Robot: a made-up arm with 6 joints. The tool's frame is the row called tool. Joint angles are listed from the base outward. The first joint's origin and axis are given. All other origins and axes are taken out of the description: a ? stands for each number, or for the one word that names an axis. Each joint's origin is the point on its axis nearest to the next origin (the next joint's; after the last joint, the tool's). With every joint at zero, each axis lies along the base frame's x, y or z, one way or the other. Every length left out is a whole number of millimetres.
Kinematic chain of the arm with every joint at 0, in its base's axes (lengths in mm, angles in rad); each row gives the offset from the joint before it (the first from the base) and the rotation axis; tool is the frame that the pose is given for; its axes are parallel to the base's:
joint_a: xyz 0 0 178 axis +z
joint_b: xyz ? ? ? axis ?
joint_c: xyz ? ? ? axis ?
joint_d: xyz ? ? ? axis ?
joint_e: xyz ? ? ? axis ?
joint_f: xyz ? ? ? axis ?
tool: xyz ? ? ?
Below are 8 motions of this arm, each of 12 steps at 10 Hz.
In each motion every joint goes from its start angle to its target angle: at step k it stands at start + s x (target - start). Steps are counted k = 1, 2, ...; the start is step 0. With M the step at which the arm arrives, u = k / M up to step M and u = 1 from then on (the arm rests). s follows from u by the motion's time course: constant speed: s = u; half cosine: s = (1 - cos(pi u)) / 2; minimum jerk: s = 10 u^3 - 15 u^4 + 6 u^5.
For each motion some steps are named. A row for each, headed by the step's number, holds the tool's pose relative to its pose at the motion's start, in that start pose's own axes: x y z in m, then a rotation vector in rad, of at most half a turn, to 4 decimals.
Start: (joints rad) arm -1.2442 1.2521 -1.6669 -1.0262 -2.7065 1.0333
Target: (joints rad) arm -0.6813 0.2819 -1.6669 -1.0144 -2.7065 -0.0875
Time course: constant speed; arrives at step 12
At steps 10, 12:
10: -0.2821 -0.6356 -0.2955 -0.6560 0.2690 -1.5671
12: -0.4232 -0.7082 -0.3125 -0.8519 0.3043 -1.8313

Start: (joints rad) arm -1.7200 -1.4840 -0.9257 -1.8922 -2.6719 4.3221
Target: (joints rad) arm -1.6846 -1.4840 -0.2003 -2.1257 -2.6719 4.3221
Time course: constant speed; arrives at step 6
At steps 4, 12:
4: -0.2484 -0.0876 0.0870 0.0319 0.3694 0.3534
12: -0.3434 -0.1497 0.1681 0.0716 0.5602 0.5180

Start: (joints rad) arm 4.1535 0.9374 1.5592 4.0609 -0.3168 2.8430
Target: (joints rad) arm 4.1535 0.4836 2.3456 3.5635 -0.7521 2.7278
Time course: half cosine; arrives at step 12
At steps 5, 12:
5: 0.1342 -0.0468 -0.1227 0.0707 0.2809 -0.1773
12: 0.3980 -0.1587 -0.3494 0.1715 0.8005 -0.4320

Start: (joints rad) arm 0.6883 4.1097 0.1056 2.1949 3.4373 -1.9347
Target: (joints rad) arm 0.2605 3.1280 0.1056 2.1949 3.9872 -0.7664
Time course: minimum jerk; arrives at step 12
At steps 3, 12:
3: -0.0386 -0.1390 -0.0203 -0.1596 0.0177 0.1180
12: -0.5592 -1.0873 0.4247 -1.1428 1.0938 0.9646

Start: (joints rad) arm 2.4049 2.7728 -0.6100 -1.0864 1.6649 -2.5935
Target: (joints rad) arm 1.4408 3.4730 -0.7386 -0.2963 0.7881 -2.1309
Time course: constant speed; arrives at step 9
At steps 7, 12:
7: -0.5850 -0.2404 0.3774 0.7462 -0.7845 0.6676
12: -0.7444 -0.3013 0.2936 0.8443 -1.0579 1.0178

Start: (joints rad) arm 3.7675 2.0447 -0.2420 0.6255 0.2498 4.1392
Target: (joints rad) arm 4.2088 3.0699 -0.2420 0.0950 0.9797 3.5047
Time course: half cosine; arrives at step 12
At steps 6, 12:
6: -0.2065 0.8091 -0.1697 -0.8309 -0.4482 -0.6015
12: -0.1330 1.3879 -0.7320 -1.6138 -1.0994 -1.1110

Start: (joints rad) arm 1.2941 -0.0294 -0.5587 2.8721 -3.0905 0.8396
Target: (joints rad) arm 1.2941 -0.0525 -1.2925 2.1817 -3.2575 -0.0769
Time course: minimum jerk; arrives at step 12
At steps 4, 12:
4: -0.0424 0.0838 0.0001 0.1133 0.0517 -0.0459
12: -0.1928 0.3632 0.1243 0.5958 0.2621 -0.2469

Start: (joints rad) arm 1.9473 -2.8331 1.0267 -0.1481 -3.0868 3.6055
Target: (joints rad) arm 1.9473 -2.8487 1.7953 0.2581 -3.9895 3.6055
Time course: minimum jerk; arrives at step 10
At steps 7, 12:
7: 0.3105 -0.2284 0.1101 0.1551 0.0519 -0.3022
12: 0.3590 -0.2689 0.1574 0.2244 0.0385 -0.3327

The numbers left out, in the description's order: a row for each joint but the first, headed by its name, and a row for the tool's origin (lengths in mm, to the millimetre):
joint_b: xyz 0 44 0, axis +y
joint_c: xyz 0 0 825, axis +y
joint_d: xyz 0 0 636, axis +z
joint_e: xyz 0 0 0, axis +y
joint_f: xyz 0 0 83, axis +z
tool: xyz 0 0 0

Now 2 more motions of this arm.
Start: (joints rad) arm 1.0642 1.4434 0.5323 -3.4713 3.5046 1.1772
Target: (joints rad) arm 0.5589 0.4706 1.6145 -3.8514 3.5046 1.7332
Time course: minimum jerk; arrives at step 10
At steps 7, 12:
7: 0.3084 0.5222 0.5037 -0.2222 -0.2717 0.6862
12: 0.3050 0.5747 0.6440 -0.2921 -0.3071 0.8077

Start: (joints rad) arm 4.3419 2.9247 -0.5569 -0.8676 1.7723 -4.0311
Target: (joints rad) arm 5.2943 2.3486 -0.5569 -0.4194 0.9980 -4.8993
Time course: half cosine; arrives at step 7
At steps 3, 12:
3: -0.0062 -0.0210 -0.4176 -0.6106 0.2678 -0.3706
12: -0.0377 -0.5765 -1.0011 -1.7255 0.4434 -1.0276

